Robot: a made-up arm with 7 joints. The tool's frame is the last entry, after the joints.
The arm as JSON. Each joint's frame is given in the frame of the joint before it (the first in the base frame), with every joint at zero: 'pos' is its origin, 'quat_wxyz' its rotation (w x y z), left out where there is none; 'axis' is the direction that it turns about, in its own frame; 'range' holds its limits. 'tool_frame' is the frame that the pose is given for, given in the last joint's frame.
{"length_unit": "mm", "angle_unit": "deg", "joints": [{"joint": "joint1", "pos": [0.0, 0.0, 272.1], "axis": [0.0, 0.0, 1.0], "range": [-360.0, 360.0]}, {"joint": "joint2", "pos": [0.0, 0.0, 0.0], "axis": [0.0, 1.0, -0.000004], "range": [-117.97, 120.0]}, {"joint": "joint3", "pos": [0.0, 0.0, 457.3], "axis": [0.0, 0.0, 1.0], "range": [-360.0, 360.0]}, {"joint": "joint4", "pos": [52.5, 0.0, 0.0], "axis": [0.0, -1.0, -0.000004], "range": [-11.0, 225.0]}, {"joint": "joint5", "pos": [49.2, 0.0, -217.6], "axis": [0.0, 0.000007, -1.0], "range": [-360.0, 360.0]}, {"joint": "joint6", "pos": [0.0, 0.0, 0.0], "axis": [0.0, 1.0, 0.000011], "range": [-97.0, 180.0]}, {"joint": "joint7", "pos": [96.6, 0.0, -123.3], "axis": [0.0, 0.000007, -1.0], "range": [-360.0, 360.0]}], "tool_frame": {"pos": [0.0, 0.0, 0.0], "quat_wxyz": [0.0, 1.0, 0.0, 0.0]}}
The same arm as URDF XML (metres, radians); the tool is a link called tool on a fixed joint. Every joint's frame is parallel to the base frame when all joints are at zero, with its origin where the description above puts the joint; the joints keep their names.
<robot name="arm">
  <joint name="tool_fixed" type="fixed">
    <parent link="link7"/>
    <child link="tool"/>
    <origin xyz="0 0 0" rpy="3.1416 0 0"/>
  </joint>
  <joint name="joint7" type="revolute">
    <parent link="link6"/>
    <child link="link7"/>
    <origin xyz="0.0966 0 -0.1233"/>
    <axis xyz="0 0 -1"/>
    <limit lower="-6.2832" upper="6.2832"/>
  </joint>
  <joint name="joint6" type="revolute">
    <parent link="link5"/>
    <child link="link6"/>
    <origin xyz="0 0 0"/>
    <axis xyz="0 1 0"/>
    <limit lower="-1.693" upper="3.1416"/>
  </joint>
  <joint name="joint5" type="revolute">
    <parent link="link4"/>
    <child link="link5"/>
    <origin xyz="0.0492 0 -0.2176"/>
    <axis xyz="0 0 -1"/>
    <limit lower="-6.2832" upper="6.2832"/>
  </joint>
  <joint name="joint4" type="revolute">
    <parent link="link3"/>
    <child link="link4"/>
    <origin xyz="0.0525 0 0"/>
    <axis xyz="0 -1 0"/>
    <limit lower="-0.192" upper="3.927"/>
  </joint>
  <joint name="joint3" type="revolute">
    <parent link="link2"/>
    <child link="link3"/>
    <origin xyz="0 0 0.4573"/>
    <axis xyz="0 0 1"/>
    <limit lower="-6.2832" upper="6.2832"/>
  </joint>
  <joint name="joint2" type="revolute">
    <parent link="link1"/>
    <child link="link2"/>
    <origin xyz="0 0 0"/>
    <axis xyz="0 1 0"/>
    <limit lower="-2.059" upper="2.0944"/>
  </joint>
  <joint name="joint1" type="revolute">
    <parent link="base_link"/>
    <child link="link1"/>
    <origin xyz="0 0 0.2721"/>
    <axis xyz="0 0 1"/>
    <limit lower="-6.2832" upper="6.2832"/>
  </joint>
  <link name="base_link"/>
  <link name="link1"/>
  <link name="link2"/>
  <link name="link3"/>
  <link name="link4"/>
  <link name="link5"/>
  <link name="link6"/>
  <link name="link7"/>
  <link name="tool"/>
</robot>

